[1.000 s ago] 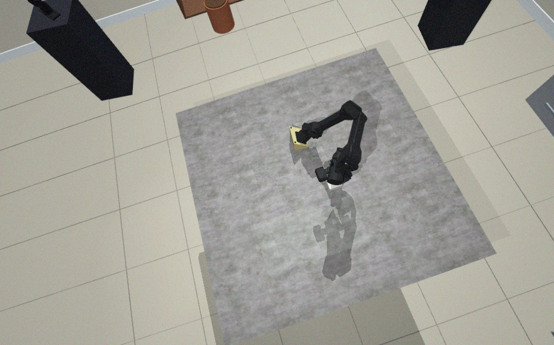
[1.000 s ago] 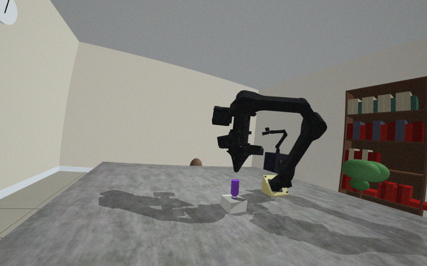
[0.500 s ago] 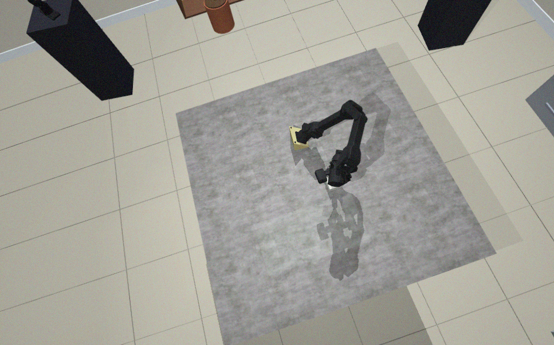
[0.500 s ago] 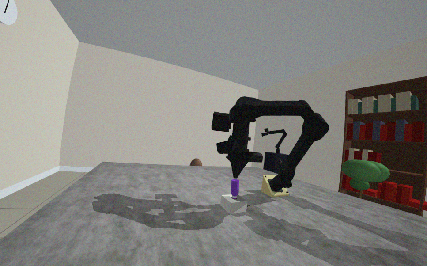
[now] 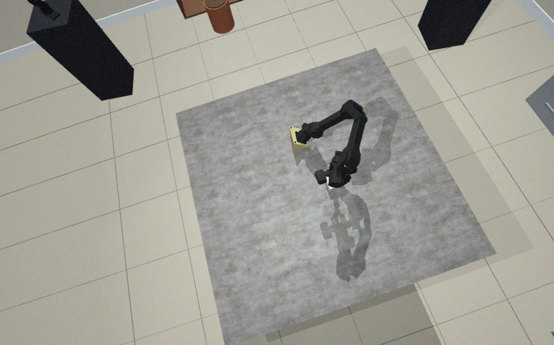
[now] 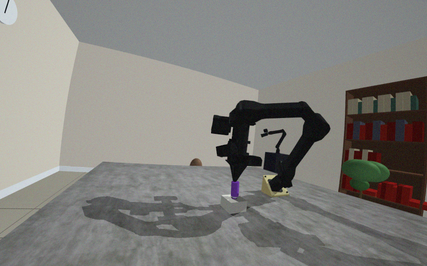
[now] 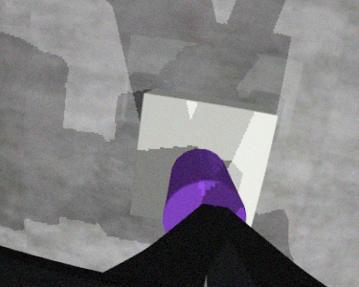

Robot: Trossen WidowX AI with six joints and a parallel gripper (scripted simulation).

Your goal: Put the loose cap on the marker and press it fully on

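The purple cap is 3 cm below my gripper tip. Round my gripper tip: purple marker 3 cm below; then white holder block 8 cm below.
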